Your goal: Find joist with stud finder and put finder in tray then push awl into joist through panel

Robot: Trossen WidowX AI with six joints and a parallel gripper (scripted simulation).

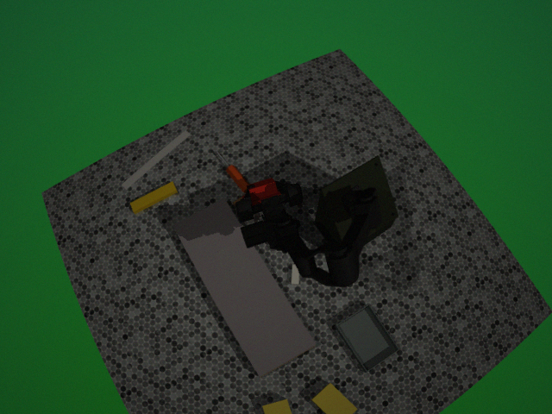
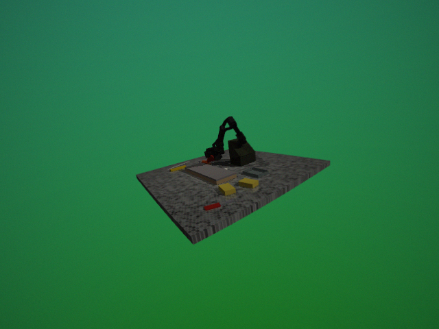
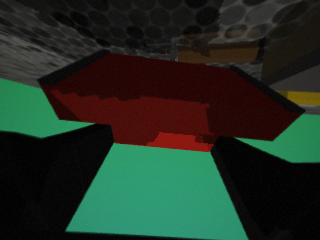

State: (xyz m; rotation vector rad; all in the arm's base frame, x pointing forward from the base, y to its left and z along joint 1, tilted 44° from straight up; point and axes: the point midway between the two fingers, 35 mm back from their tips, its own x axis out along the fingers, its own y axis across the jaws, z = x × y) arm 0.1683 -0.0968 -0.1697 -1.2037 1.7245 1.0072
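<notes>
My gripper tip is now 1 cm short of the awl, 4 cm to the left of it and 9 cm above it. From my gripper tip the other things lie so: red stud finder (1 cm ahead, 1 cm below); orange-handled tool (2 cm ahead, 17 cm to the right, 8 cm below); small white block (6 cm ahead, 25 cm to the left, 9 cm below).
</notes>
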